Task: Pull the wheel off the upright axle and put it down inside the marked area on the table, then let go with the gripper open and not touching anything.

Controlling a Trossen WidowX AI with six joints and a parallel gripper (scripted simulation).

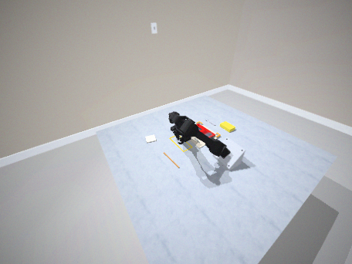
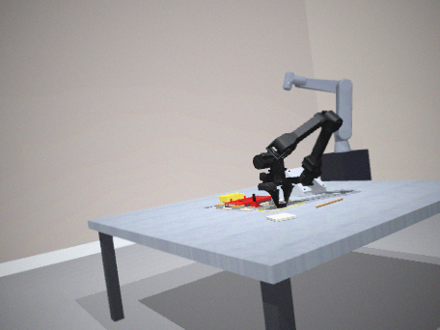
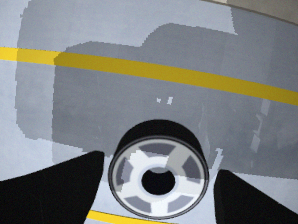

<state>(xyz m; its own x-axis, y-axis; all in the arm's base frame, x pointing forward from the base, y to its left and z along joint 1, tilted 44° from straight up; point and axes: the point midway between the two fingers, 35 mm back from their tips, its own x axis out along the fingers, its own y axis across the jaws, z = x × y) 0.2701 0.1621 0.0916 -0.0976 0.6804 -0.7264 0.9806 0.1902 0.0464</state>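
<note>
The wheel is right at my gripper tip. Round my gripper tip: orange stick: 14 cm to the left, 13 cm behind, 1 cm below; then yellow block: 45 cm to the right, 1 cm behind, 1 cm above; then white block: 19 cm to the left, 14 cm ahead.
</note>
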